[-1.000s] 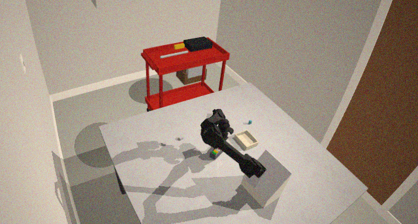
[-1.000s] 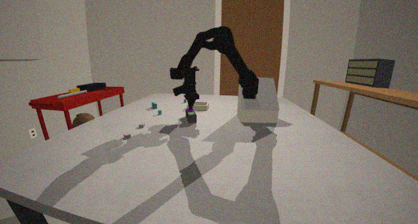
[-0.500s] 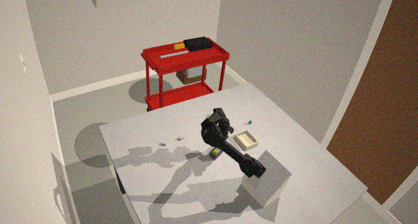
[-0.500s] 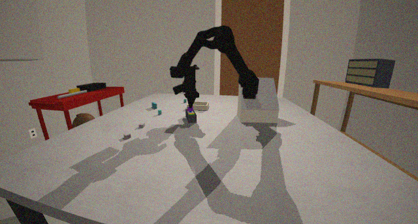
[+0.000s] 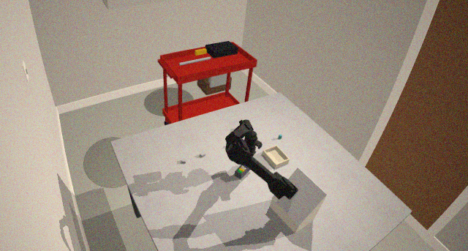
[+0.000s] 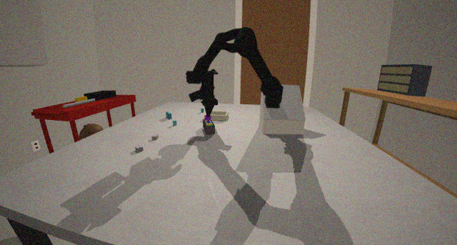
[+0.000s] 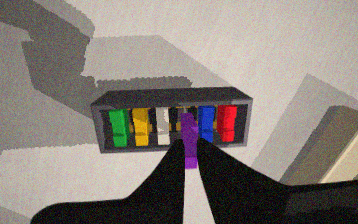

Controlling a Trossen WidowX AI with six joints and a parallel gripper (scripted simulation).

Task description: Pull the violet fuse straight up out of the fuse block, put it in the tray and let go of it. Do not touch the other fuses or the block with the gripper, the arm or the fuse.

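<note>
Right now the shallow tan tray is 210 mm to the right of my gripper tip, 60 mm below it and 20 mm behind it.
</note>
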